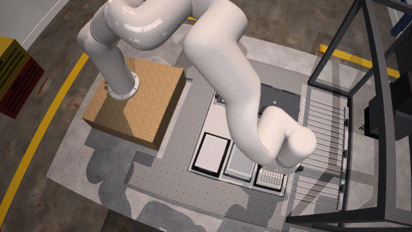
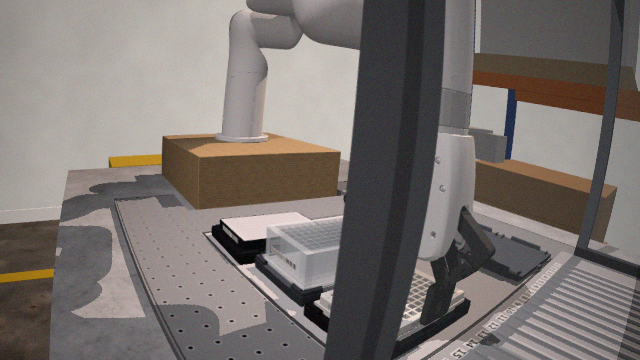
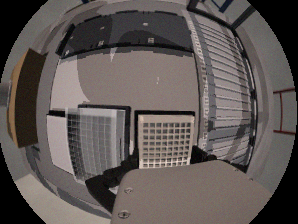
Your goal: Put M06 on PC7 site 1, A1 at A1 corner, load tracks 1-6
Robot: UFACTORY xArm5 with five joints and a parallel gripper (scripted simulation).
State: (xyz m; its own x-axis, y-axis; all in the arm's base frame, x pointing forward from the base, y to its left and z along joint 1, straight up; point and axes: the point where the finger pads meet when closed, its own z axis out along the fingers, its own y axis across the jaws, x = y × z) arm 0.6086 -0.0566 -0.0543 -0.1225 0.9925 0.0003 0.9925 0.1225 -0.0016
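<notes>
Right now the plate nest S3 is 20 mm below my hand. Round my hand: white 96-well plate M06: 10 mm below; then carrier PC7: 130 mm behind, 250 mm to the left, 10 mm below.
</notes>
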